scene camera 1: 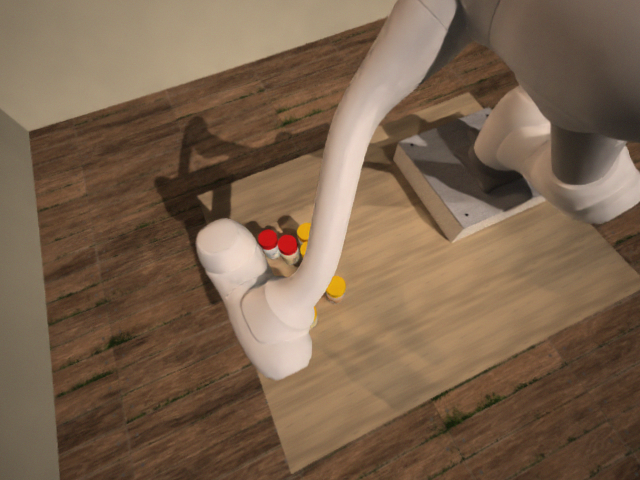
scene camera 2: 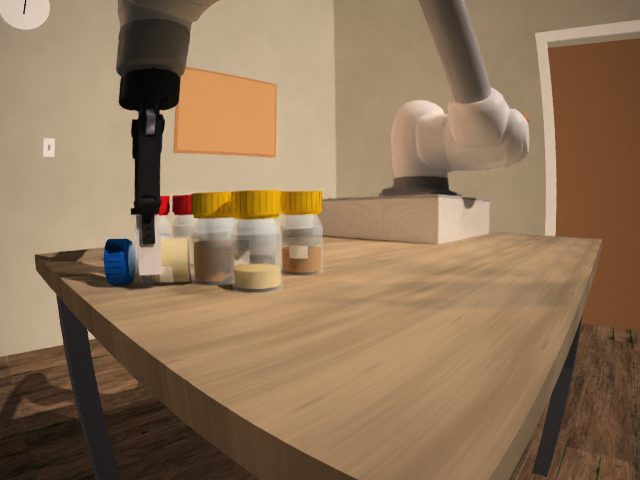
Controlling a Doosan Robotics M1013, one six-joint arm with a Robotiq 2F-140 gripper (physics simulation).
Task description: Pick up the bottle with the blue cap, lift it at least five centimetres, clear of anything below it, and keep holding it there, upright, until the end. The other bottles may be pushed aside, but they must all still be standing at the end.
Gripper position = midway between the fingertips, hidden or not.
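Yellow-capped bottle [scene camera 2: 302, 232]. Another yellow-capped bottle [scene camera 2: 211, 234]. The gripper [scene camera 2: 148, 269].
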